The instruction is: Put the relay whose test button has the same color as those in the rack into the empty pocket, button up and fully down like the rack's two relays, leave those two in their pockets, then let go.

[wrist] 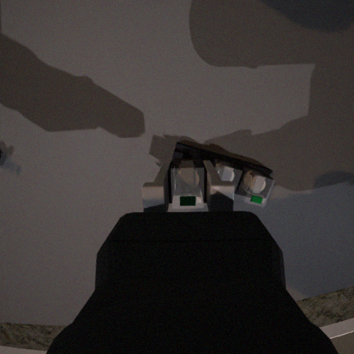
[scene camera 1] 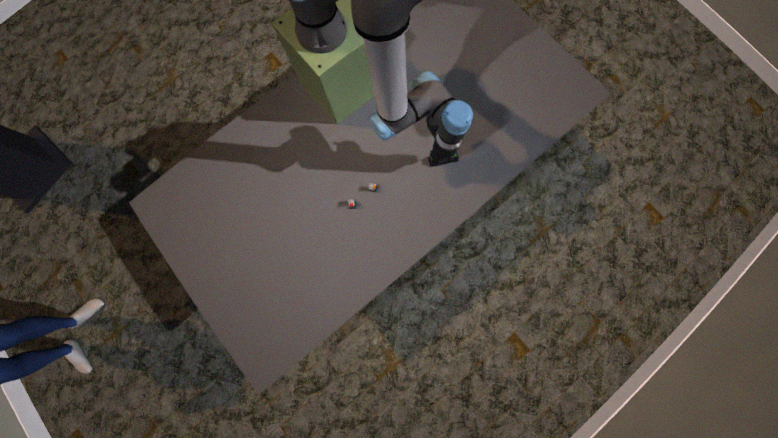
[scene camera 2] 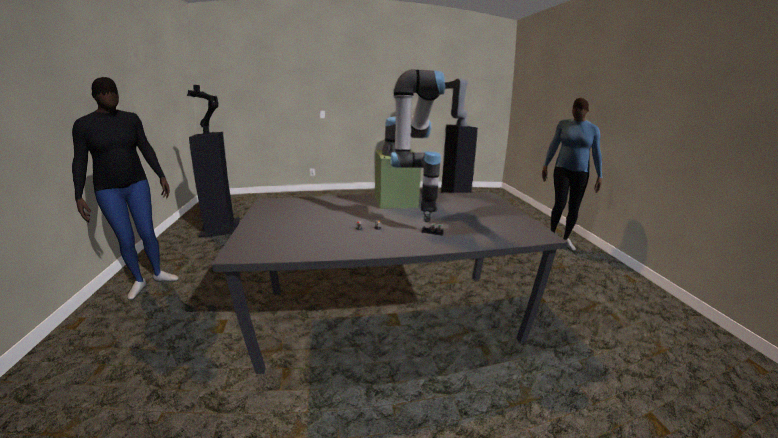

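Where they show: gripper, fingertip midpoint: (scene camera 1: pixel 435 155) (scene camera 2: pixel 426 220); arm's base at its link origin: (scene camera 1: pixel 321 31).
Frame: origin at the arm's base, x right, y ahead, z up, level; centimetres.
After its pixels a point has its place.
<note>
My gripper (wrist: pixel 186 173) (scene camera 2: pixel 427 214) {x 0.8, y 47.1, z -25.4 cm} is shut on a clear relay with a dark green button; the button faces up. It holds the relay above the left end of the black rack (wrist: pixel 250 165) (scene camera 2: pixel 432 231), with a gap below it in scene camera 2. In the wrist view, the rack's long edge slopes down to the right, while the held relay stands square to the view. Two relays sit in the rack: the middle one (wrist: pixel 226 173), partly hidden by the right finger, and the right one (wrist: pixel 257 185) with a green button. The gripper and relay hide most of the left pocket.
A relay with an orange button (scene camera 1: pixel 372 187) {x 23.4, y 36.7, z -27.3 cm} (scene camera 2: pixel 377 224) {x 23.5, y 37.6, z -28.6 cm} and one with a red button (scene camera 1: pixel 351 204) {x 32.8, y 34.8, z -27.1 cm} (scene camera 2: pixel 358 225) {x 33.0, y 35.6, z -28.7 cm} stand on the table (scene camera 1: pixel 261 244) {x 64.5, y 17.5, z -31.6 cm} (scene camera 2: pixel 304 244) {x 61.4, y 43.3, z -31.5 cm}, left of the rack. A green pedestal (scene camera 1: pixel 348 87) {x 3.4, y 10.7, z -15.3 cm} (scene camera 2: pixel 400 187) {x 0.0, y 11.3, z -18.4 cm} stands behind. Two people stand beyond the table's sides.
</note>
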